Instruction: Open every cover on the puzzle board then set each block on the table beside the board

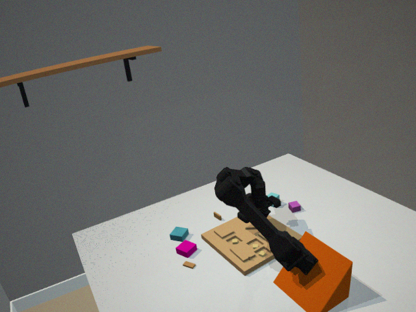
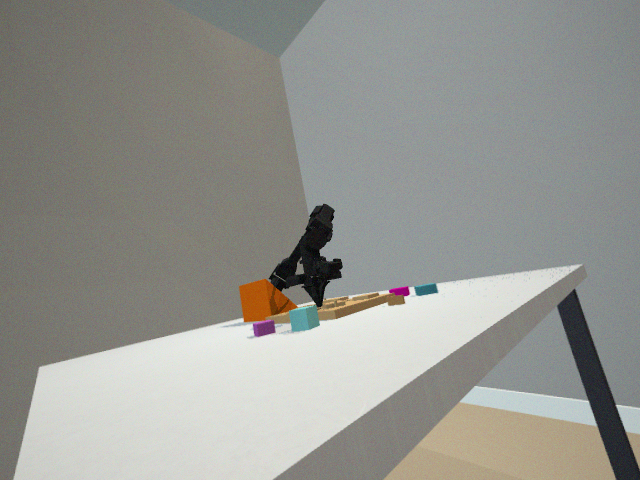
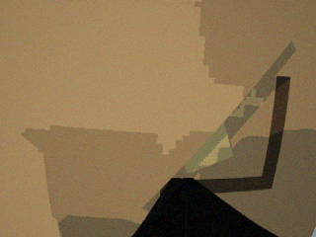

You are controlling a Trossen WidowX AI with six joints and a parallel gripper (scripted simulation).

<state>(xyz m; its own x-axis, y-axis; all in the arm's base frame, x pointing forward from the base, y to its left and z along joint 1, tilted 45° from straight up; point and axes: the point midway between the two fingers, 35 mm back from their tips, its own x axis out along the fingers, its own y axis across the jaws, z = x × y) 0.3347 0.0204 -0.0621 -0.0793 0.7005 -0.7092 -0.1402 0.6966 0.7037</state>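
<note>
Right now the tan puzzle board is 8 cm to the left of my gripper tip, 3 cm behind it and 1 cm below it. Also, from my gripper tip: teal cube: 16 cm to the right, 15 cm ahead; then purple block: 21 cm to the right, 5 cm ahead, 1 cm below; then magenta block: 32 cm to the left, 5 cm ahead, 1 cm below.
</note>
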